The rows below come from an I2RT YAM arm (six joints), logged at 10 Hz.
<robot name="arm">
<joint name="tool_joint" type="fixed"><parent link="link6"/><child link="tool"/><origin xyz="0 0 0" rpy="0 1.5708 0"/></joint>
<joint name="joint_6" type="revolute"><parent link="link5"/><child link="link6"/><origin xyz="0.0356 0 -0.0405" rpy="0 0 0"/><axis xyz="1 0 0"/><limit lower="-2.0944" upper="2.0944"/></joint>
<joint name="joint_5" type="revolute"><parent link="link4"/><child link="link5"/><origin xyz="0.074 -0.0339 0.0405" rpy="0 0 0"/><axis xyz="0 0 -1"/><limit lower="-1.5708" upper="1.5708"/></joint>
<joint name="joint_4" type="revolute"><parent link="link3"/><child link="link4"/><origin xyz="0.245 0.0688 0.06" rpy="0 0 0"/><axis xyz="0 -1 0"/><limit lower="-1.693" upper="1.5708"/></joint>
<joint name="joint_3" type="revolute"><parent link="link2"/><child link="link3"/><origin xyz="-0.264 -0.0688 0" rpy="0 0 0"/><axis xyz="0 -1 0"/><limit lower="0" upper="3.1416"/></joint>
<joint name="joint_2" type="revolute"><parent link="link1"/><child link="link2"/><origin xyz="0.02 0.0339 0.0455" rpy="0 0 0"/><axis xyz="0 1 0"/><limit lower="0" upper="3.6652"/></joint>
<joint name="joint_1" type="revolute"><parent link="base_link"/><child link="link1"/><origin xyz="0 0 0.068" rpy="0 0 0"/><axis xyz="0 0 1"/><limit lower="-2.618" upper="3.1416"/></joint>
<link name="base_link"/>
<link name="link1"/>
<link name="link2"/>
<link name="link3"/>
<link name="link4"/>
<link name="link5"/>
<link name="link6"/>
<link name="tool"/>
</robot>
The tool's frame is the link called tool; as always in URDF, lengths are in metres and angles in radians.
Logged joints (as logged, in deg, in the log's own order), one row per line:
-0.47, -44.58, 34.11, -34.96, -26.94, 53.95
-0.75, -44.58, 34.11, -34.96, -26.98, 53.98
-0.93, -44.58, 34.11, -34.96, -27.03, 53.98
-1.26, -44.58, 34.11, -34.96, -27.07, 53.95
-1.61, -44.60, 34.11, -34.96, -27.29, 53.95
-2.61, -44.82, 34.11, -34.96, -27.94, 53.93
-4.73, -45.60, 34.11, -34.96, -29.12, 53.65
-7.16, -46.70, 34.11, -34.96, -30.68, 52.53
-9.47, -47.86, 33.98, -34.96, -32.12, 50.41
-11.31, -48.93, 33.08, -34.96, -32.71, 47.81
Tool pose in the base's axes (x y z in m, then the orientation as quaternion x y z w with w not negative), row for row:
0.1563, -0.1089, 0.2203, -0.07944, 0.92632, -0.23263, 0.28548
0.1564, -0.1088, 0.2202, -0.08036, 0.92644, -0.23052, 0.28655
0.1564, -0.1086, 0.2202, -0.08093, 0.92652, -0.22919, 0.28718
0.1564, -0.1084, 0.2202, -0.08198, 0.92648, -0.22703, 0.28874
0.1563, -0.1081, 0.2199, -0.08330, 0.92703, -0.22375, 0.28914
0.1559, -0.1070, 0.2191, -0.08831, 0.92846, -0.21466, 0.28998
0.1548, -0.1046, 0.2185, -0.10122, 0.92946, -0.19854, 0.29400
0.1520, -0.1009, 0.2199, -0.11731, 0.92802, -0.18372, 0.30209
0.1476, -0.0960, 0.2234, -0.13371, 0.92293, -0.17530, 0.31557
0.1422, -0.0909, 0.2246, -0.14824, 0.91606, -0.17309, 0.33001
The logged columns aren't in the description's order. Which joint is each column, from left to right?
Columns, left to right: joint_5, joint_6, joint_3, joint_1, joint_4, joint_2.
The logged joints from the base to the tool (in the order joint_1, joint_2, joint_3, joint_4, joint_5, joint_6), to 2 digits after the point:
-34.96, 53.95, 34.11, -26.94, -0.47, -44.58
-34.96, 53.98, 34.11, -26.98, -0.75, -44.58
-34.96, 53.98, 34.11, -27.03, -0.93, -44.58
-34.96, 53.95, 34.11, -27.07, -1.26, -44.58
-34.96, 53.95, 34.11, -27.29, -1.61, -44.60
-34.96, 53.93, 34.11, -27.94, -2.61, -44.82
-34.96, 53.65, 34.11, -29.12, -4.73, -45.60
-34.96, 52.53, 34.11, -30.68, -7.16, -46.70
-34.96, 50.41, 33.98, -32.12, -9.47, -47.86
-34.96, 47.81, 33.08, -32.71, -11.31, -48.93

